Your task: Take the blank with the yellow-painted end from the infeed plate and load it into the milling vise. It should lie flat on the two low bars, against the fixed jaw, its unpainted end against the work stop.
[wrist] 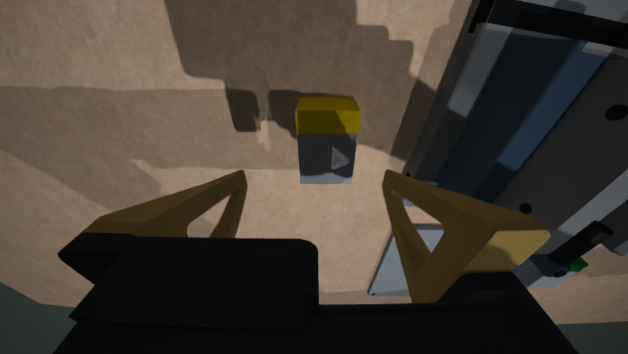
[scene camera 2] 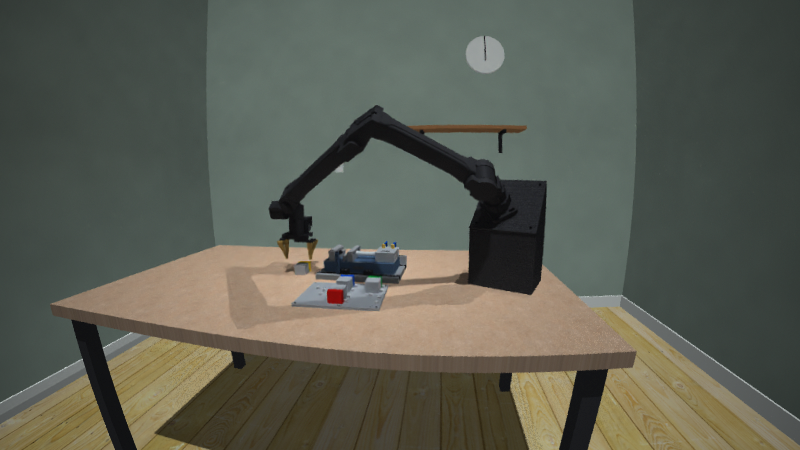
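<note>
The blank with the yellow-painted end [scene camera 2: 302,268] [wrist: 327,145] lies on the table beside the vise, off the infeed plate. In the wrist view its yellow end points up the picture and its grey unpainted end points toward the gripper. My gripper [scene camera 2: 299,257] [wrist: 314,177] is open and empty, above the table close to the blank; the blank shows beyond the fingertips, between their lines. The milling vise [scene camera 2: 363,265] [wrist: 540,115] stands to the right. The infeed plate [scene camera 2: 316,299] [wrist: 387,270] lies nearer the scene camera. The work stop [wrist: 580,245] shows at the vise's side.
Blanks with red [scene camera 2: 335,296], blue [scene camera 2: 345,281] and green [scene camera 2: 373,284] ends are on the infeed plate. The black pedestal [scene camera 2: 503,257] carries the arm at the right of the table [scene camera 2: 447,330]. The vise and the right finger are close together in the wrist view.
</note>
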